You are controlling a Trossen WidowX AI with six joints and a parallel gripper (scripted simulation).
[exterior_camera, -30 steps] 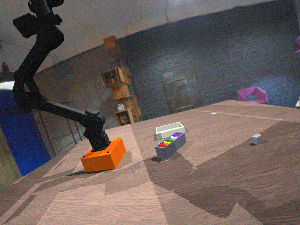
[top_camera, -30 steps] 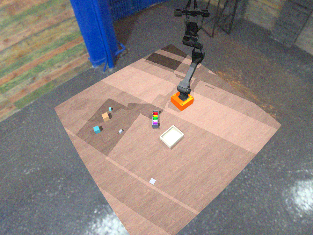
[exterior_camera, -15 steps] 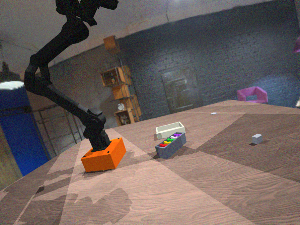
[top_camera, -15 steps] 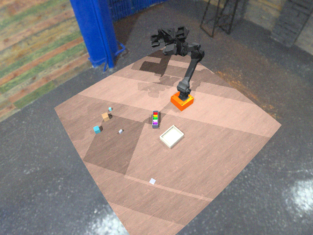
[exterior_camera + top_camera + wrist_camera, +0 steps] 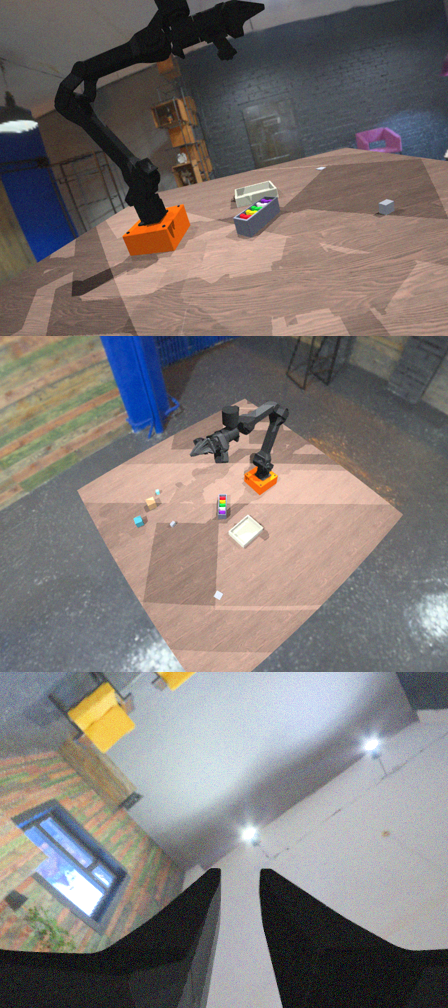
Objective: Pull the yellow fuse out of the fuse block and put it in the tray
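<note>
The yellow fuse lies 14 cm behind my gripper tip, 3 cm to the right of it and 45 cm below it. Also, from my gripper tip: purple fuse 10 cm behind, 2 cm to the left, 45 cm below; then green fuse 12 cm behind, 1 cm to the right, 45 cm below; then white fuse 11 cm behind, 45 cm below.
</note>
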